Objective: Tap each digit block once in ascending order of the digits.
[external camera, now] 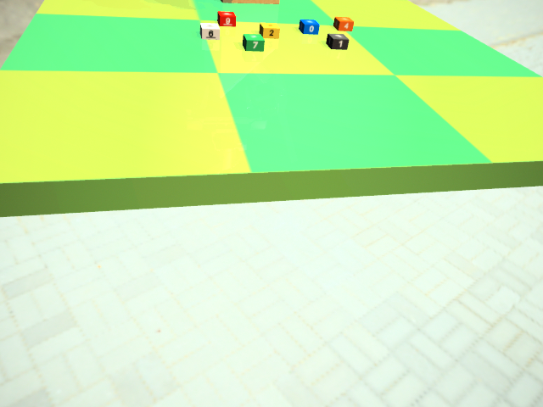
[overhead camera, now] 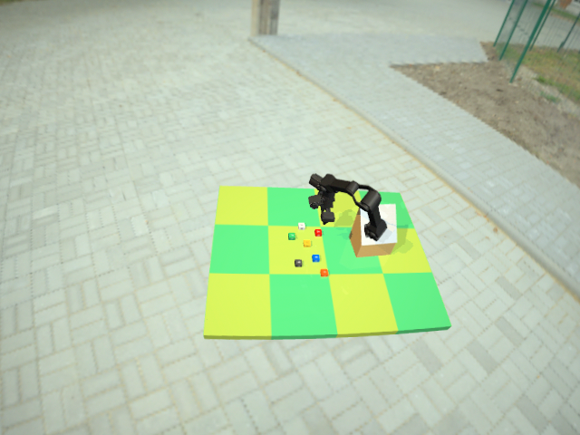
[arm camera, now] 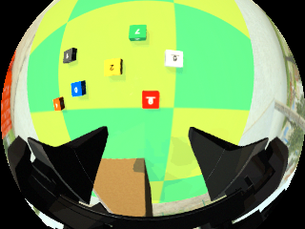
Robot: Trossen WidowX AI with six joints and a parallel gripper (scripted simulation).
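Right now my gripper tip is 6 cm short of the blue block, 15 cm to the right of it and 11 cm above it. Round my gripper tip: red block (1 cm to the right, 11 cm below); then yellow block (8 cm ahead, 5 cm to the left, 11 cm below); then white block (8 cm ahead, 6 cm to the right, 11 cm below).
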